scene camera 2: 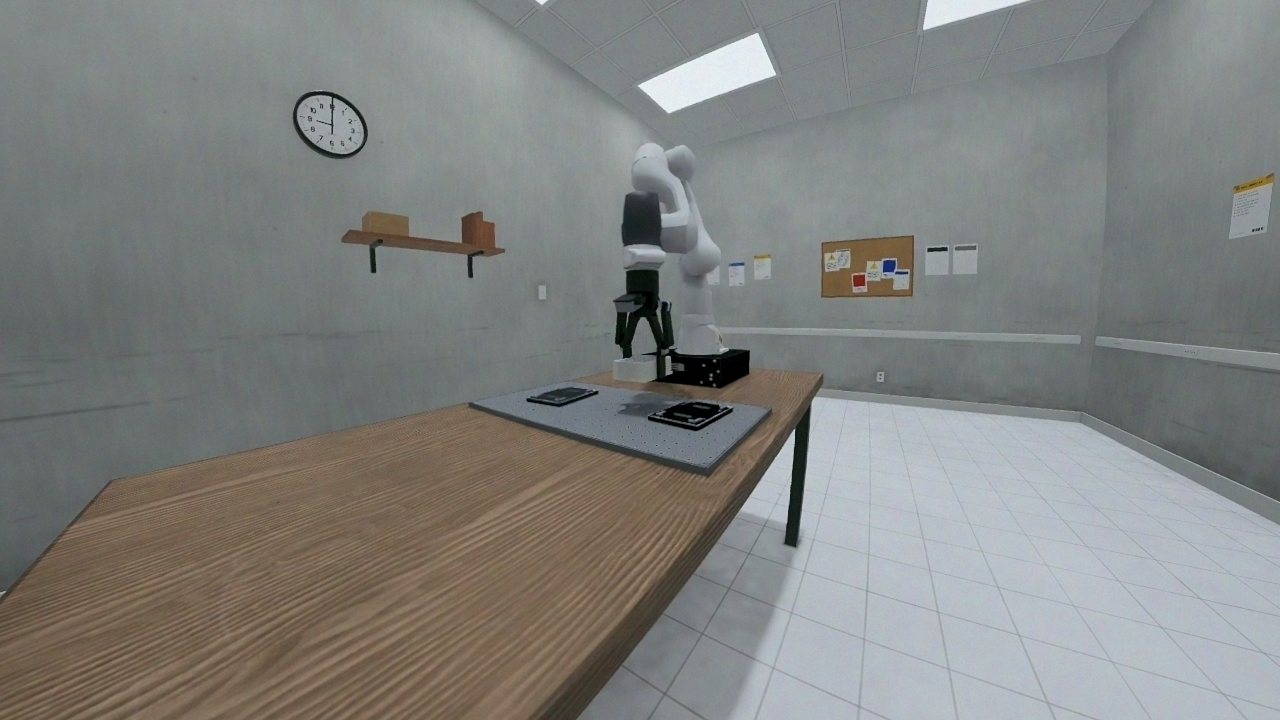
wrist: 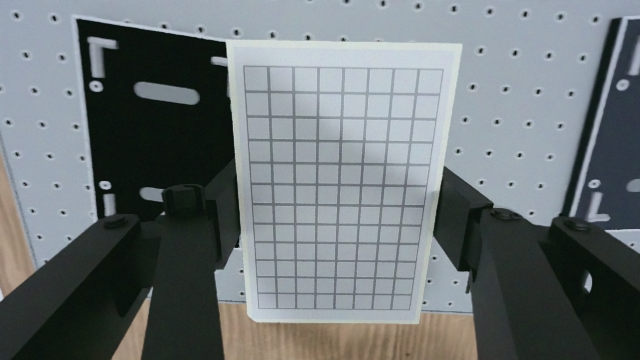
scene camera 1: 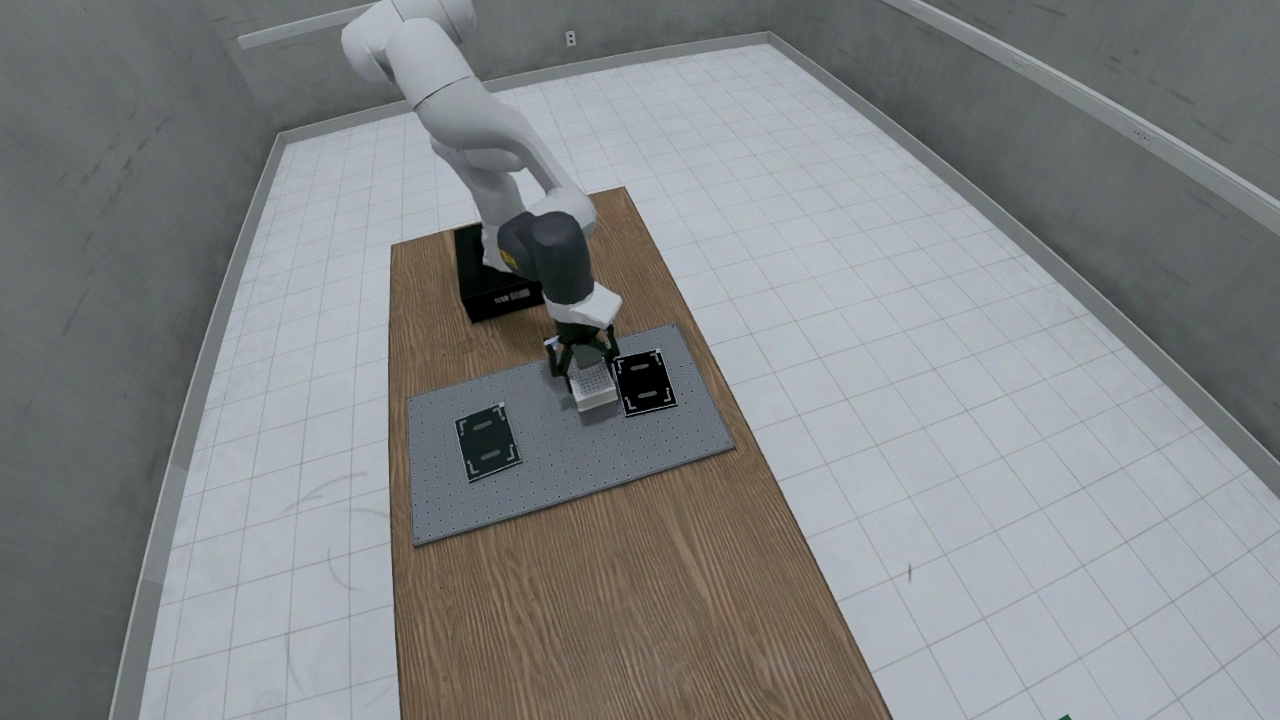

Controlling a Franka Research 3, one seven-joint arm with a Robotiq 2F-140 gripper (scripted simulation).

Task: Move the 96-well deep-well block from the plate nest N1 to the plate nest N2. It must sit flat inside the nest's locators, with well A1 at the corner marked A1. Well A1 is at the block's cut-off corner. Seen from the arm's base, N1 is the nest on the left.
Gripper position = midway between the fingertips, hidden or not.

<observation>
In view: the gripper [scene camera 2: 643,375], a 96-well deep-well block [scene camera 1: 592,387], a plate nest N1 [scene camera 1: 654,377] and a plate nest N2 [scene camera 1: 498,436].
The 96-well deep-well block shows as well in scene camera 2 [scene camera 2: 642,368] and in the wrist view [wrist: 339,146]. The gripper also shows in the wrist view [wrist: 333,176] and in scene camera 1 [scene camera 1: 589,381]. The plate nest N1 also shows in scene camera 2 [scene camera 2: 688,409] and in the wrist view [wrist: 132,142].
</observation>
